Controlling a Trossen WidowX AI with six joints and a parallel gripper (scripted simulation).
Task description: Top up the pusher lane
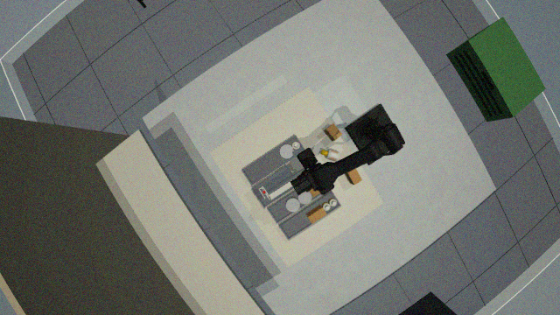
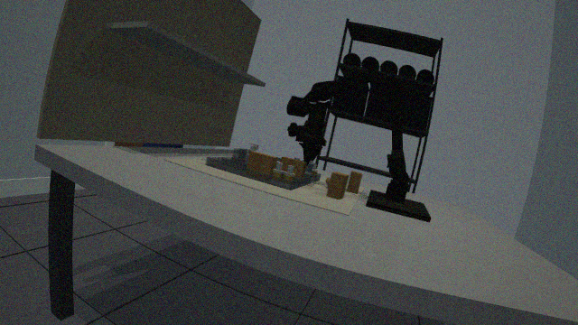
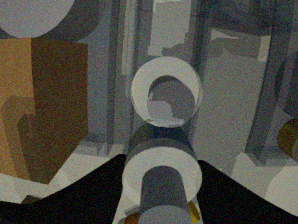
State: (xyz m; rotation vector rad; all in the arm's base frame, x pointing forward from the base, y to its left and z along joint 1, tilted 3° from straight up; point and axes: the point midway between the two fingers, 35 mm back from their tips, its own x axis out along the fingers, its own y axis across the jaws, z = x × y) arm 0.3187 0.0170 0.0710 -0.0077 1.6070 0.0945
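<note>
The grey lane rack is 15 cm ahead of my gripper tip, 4 cm below it and 1 cm to the right of it. From my gripper tip the other things lie so: red mark: 22 cm ahead, 2 cm to the right, 1 cm above.
</note>
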